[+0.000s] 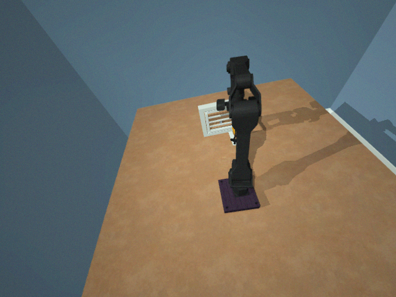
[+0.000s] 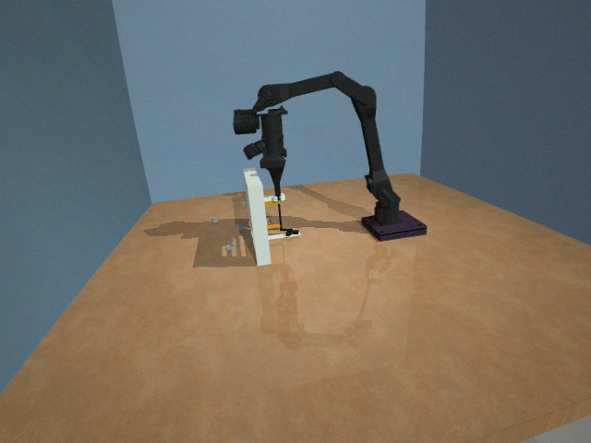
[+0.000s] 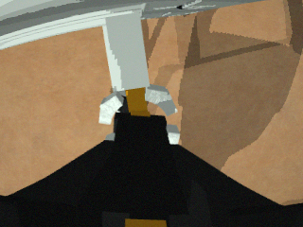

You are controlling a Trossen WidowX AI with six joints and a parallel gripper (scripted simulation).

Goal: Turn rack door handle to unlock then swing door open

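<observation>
Now: the rack door handle 3 cm below my gripper tip and 1 cm behind it.
</observation>
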